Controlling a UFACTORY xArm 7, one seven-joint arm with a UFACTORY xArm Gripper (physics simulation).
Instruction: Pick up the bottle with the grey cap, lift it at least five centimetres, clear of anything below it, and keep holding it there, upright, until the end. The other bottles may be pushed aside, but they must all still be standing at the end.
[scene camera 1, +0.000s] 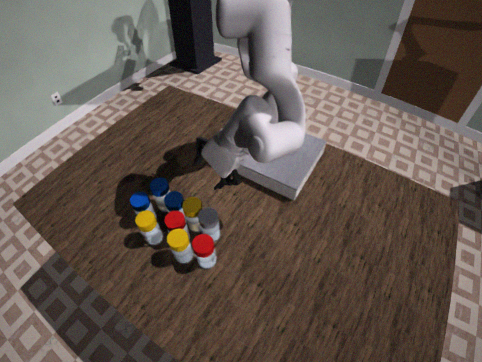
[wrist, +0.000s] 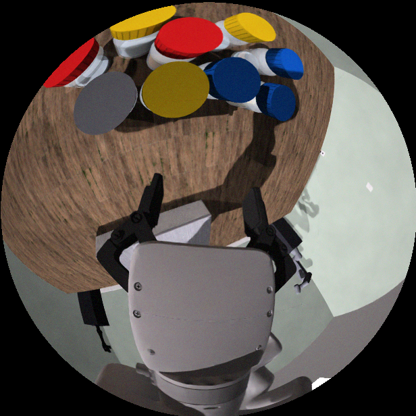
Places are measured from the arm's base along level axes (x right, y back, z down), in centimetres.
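Where they show: gripper, fingertip midpoint: (scene camera 1: 206, 175).
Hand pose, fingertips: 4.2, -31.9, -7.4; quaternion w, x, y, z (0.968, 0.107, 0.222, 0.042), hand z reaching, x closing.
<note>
Things, the pixels of their top centre, and the offset from my fingertips, as dx, dy, dz. Level surfaces: height alone.
- bottle with the grey cap, top centre: (scene camera 1: 207, 215) -7.8, -9.6, +2.0
- bottle with a dark yellow cap, top centre: (scene camera 1: 191, 204) -2.0, -9.4, +2.0
- red-capped bottle, top centre: (scene camera 1: 202, 243) -11.9, -16.8, +2.0
- red cap, top centre: (scene camera 1: 174, 219) -1.1, -15.7, +2.0
- blue cap, top centre: (scene camera 1: 138, 198) +12.0, -16.8, +2.0
- wooden surface, surface height: dz +12.5
The bottle with the grey cap (scene camera 1: 208, 219) (wrist: 106, 103) stands upright at the edge of a cluster of bottles. A bottle with a dark yellow cap (scene camera 1: 192, 207) (wrist: 176, 90) stands close beside it, and a red-capped bottle (scene camera 1: 204, 245) (wrist: 75, 66) stands on another side. My gripper (scene camera 1: 206, 176) (wrist: 206, 188) is open and empty. It is above the table between the cluster and the robot's base, apart from all the bottles. In the wrist view the grey cap is up and left of the fingers, and the cap hides most of its bottle's body.
Other upright bottles have a red cap (scene camera 1: 175, 220) (wrist: 189, 37), yellow caps (scene camera 1: 178, 240) (scene camera 1: 146, 221), a blue cap (scene camera 1: 140, 201) and dark blue caps (scene camera 1: 174, 201) (scene camera 1: 159, 187). The grey base block (scene camera 1: 285, 175) sits behind the gripper on the wooden surface (scene camera 1: 325, 260).
</note>
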